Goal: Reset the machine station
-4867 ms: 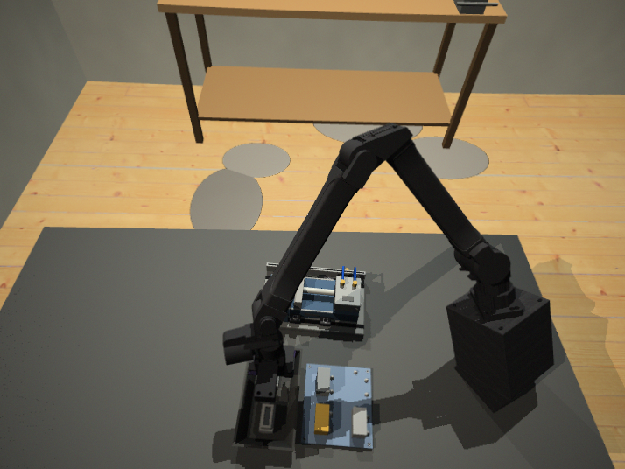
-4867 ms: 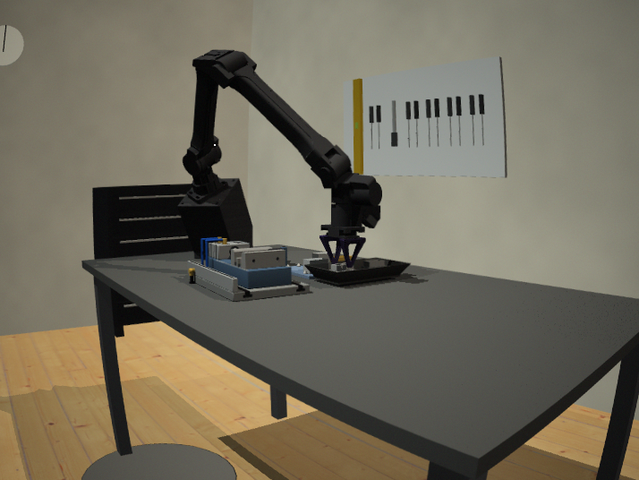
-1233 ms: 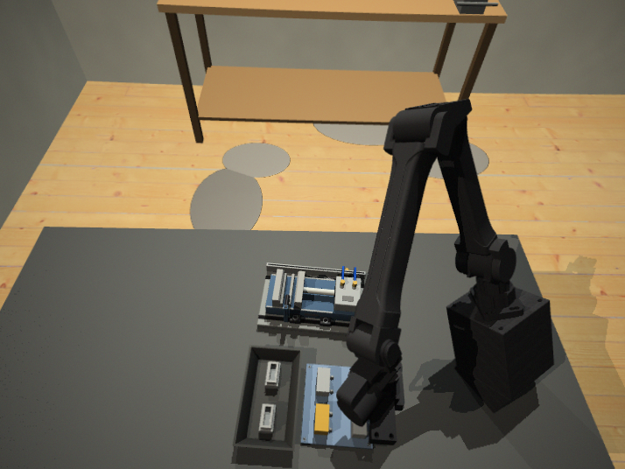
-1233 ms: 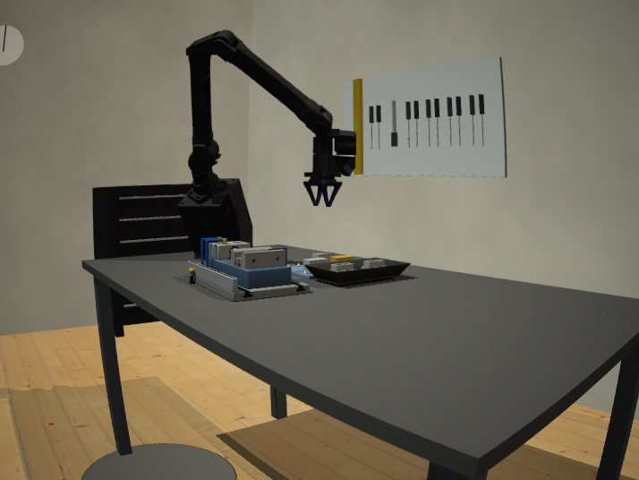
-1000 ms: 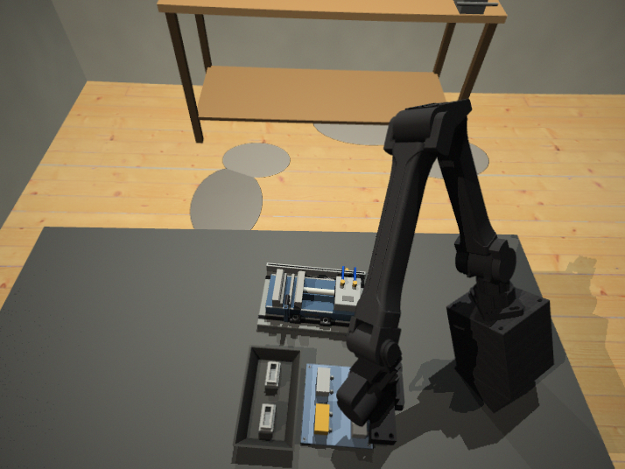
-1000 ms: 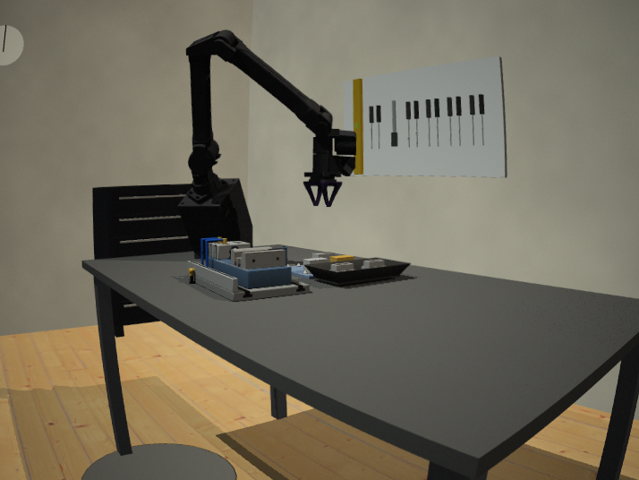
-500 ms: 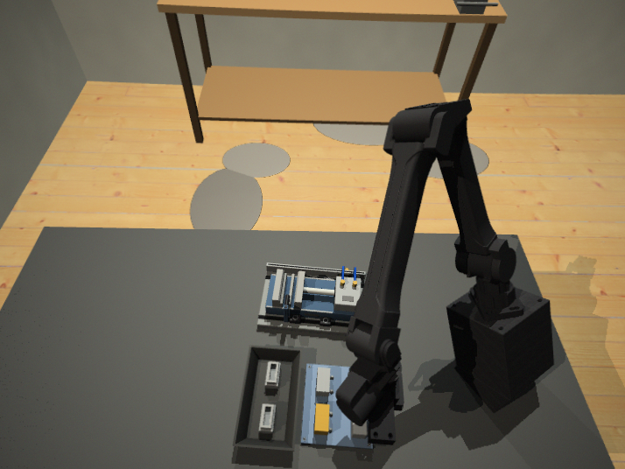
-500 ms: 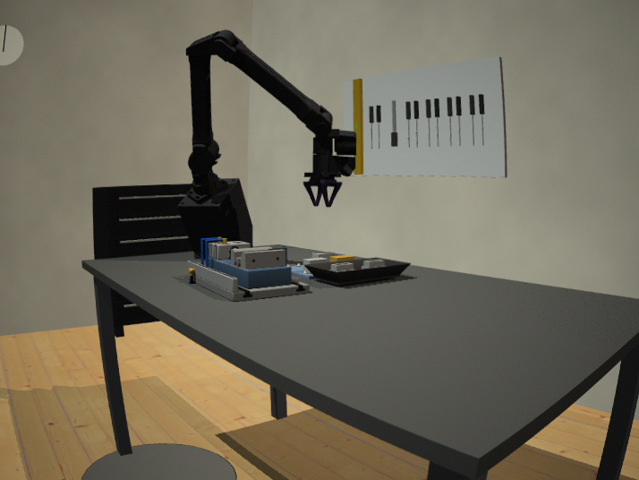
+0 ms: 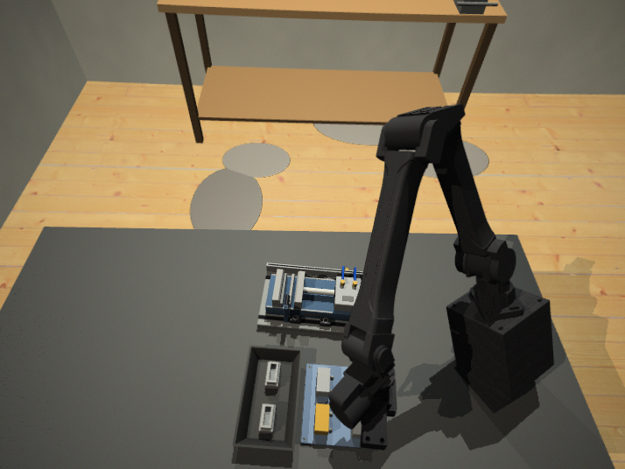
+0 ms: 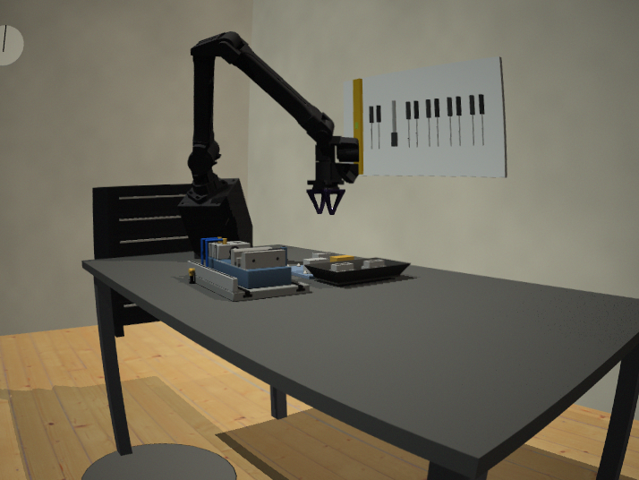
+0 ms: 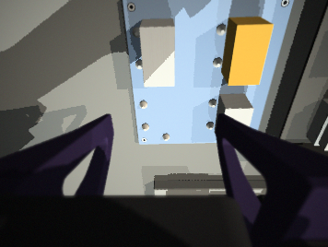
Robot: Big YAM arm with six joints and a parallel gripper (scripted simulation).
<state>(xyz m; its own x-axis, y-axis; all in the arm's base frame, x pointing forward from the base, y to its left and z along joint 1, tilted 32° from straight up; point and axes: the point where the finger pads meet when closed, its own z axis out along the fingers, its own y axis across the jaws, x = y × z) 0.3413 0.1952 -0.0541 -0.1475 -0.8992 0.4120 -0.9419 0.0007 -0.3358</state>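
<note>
Now: hand 10 mm past the gray aluminum blank and 140 mm above it. The rest, counted from my hand: brass blank 80 mm ahead, 10 mm to the right, 140 mm below; infeed plate 40 mm ahead, 50 mm to the right, 160 mm below; work stop rod 160 mm ahead, 300 mm to the right, 80 mm below.
</note>
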